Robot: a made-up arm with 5 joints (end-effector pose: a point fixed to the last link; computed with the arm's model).
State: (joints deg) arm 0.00 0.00 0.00 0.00 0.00
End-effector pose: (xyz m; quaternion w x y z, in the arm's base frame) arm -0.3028 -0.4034 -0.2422 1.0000 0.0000 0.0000 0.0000
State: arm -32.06 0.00 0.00 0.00 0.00
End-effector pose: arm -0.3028 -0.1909 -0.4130 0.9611 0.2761 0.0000 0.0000
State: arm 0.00 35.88 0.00 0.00 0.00
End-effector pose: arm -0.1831 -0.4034 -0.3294 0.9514 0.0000 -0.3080 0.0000
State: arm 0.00 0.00 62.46 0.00 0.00
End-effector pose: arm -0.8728 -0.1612 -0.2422 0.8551 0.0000 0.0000 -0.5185
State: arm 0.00 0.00 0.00 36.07 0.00
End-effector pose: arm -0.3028 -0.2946 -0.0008 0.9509 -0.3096 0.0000 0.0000
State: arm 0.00 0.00 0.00 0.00 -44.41
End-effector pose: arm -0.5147 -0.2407 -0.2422 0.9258 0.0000 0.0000 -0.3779
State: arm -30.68 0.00 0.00 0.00 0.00
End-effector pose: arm -0.3028 -0.2018 -0.4082 0.9644 0.2645 0.0000 0.0000
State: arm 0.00 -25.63 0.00 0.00 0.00
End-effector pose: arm -0.3448 -0.4034 -0.1441 0.9751 0.0000 0.2218 0.0000
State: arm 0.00 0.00 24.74 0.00 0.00
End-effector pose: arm -0.5580 -0.3848 -0.2422 0.9768 0.0000 0.0000 -0.2142
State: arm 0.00 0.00 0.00 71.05 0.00
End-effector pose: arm -0.3028 -0.0725 0.1286 0.8139 -0.5811 0.0000 0.0000
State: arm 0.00 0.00 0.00 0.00 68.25
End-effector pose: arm 0.0727 -0.2756 -0.2422 0.8278 0.0000 0.0000 0.5610
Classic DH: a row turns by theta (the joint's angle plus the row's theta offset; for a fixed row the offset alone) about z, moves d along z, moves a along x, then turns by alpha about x. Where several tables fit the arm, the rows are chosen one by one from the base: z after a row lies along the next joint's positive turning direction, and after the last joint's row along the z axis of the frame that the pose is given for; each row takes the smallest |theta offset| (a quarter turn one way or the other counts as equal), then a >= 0, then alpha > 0; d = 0 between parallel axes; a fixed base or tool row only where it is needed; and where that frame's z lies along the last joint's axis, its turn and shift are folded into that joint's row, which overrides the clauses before.
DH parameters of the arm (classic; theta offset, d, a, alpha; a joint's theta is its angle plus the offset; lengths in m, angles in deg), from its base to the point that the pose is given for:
base (fixed): -90 0.0423 0 90
joint 1: -90 0.1082 0.1432 -90
joint 2: -90 -0.1877 0.2798 -90
joint 3: -90 0.1877 0.166 -90
joint 4: 0 -0.1786 0.0842 -90
joint 5: -15.32 0 0.3535 0
tool (fixed): 105.32 0.0464 0 0

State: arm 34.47 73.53 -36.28 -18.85 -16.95
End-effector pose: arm 0.1579 -0.3172 0.0335 0.7914 -0.2265 -0.4345 0.3655
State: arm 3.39 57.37 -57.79 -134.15 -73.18
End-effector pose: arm -0.0063 -0.0622 -0.4714 0.7512 0.3382 0.5537 0.1214
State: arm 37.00 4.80 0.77 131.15 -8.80
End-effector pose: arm -0.3585 0.2130 -0.2132 0.1004 -0.9890 -0.0998 -0.0431
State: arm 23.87 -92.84 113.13 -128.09 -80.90
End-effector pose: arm -0.3419 0.4771 0.0947 0.1989 0.2450 -0.3975 -0.8616
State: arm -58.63 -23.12 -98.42 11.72 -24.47
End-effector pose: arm 0.0728 0.3649 0.0711 0.6593 0.4529 -0.2295 0.5546
